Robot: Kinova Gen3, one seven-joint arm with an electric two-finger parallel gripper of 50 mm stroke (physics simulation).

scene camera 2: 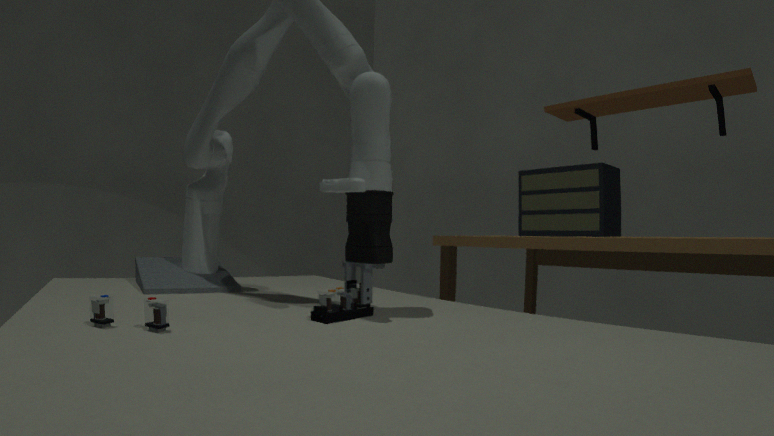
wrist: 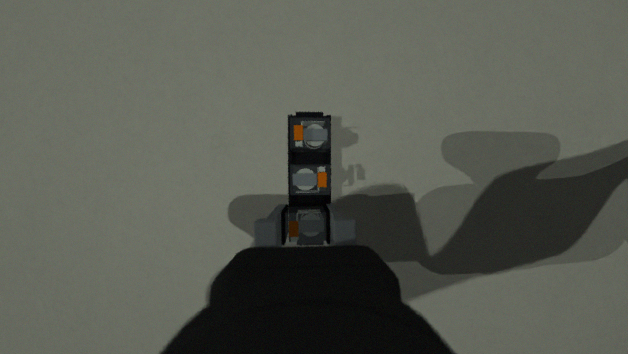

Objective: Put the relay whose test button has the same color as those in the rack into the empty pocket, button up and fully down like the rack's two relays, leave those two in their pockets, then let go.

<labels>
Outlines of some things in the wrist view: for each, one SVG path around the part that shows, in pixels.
My gripper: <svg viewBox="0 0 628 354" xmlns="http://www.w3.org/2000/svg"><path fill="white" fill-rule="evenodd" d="M161 352L161 354L454 354L432 326L409 305L401 301L399 280L394 272L374 250L368 246L356 245L356 220L353 217L344 217L333 204L323 204L326 211L327 244L331 244L331 246L281 247L286 242L285 212L288 209L288 204L278 205L267 218L257 219L254 222L255 248L243 249L234 256L212 283L209 305L188 321Z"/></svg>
A relay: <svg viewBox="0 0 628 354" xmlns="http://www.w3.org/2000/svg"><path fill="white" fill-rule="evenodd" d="M290 164L290 195L331 195L330 164Z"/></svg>
</labels>
